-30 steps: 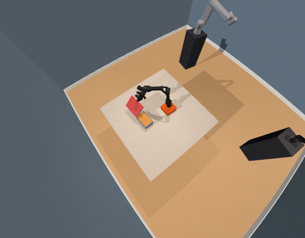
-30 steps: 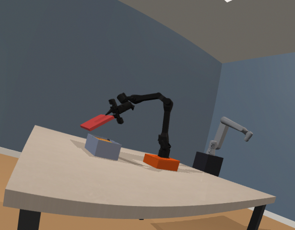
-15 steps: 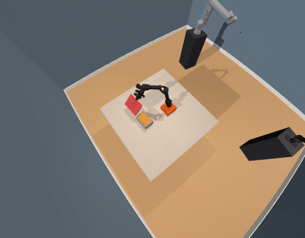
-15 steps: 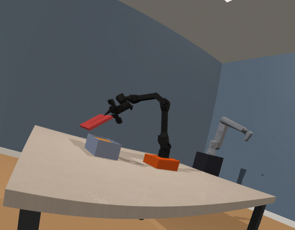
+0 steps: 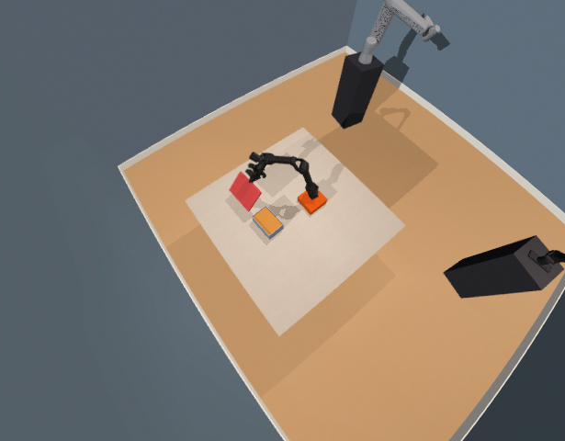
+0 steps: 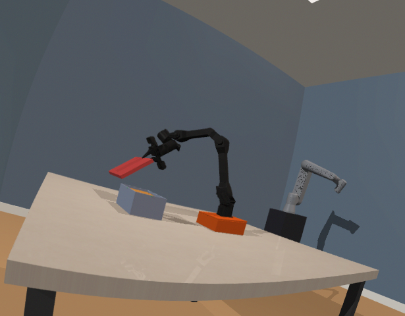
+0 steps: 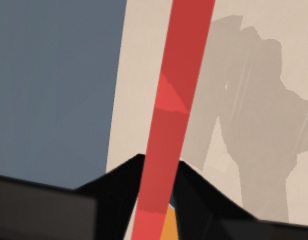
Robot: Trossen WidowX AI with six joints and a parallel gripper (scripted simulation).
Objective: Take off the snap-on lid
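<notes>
Right now the red lid is 6 cm ahead of my gripper tip, 2 cm to the left of it and 5 cm below it. Also, from my gripper tip: grey-blue storage box (27 cm to the left, 18 cm below).
</notes>
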